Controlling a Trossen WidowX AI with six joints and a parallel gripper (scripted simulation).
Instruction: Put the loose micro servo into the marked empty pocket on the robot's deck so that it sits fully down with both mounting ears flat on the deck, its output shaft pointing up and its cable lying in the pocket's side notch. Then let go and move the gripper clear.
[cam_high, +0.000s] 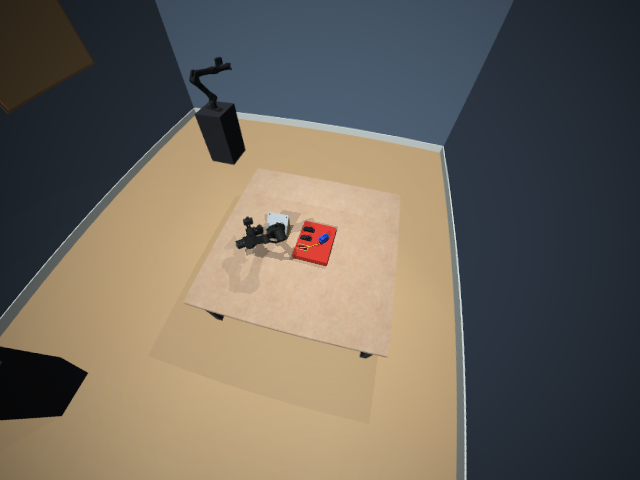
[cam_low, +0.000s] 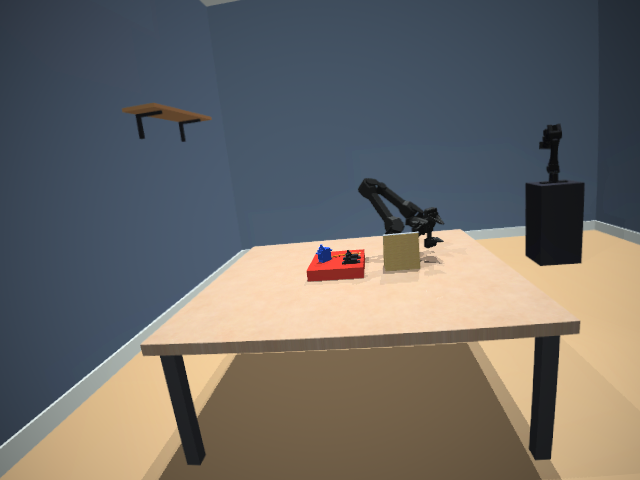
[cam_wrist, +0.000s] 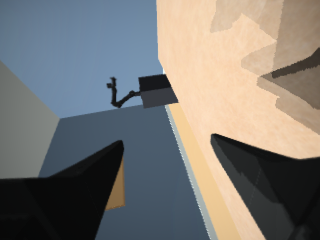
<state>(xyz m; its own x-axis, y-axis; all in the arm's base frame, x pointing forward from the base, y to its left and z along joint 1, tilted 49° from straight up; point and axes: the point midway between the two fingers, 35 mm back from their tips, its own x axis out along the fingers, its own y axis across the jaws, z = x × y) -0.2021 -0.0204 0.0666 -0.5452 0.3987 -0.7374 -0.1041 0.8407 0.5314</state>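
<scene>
My gripper tip is 520 mm short of the red deck, 100 mm above it and 30 mm to the right of it.
</scene>
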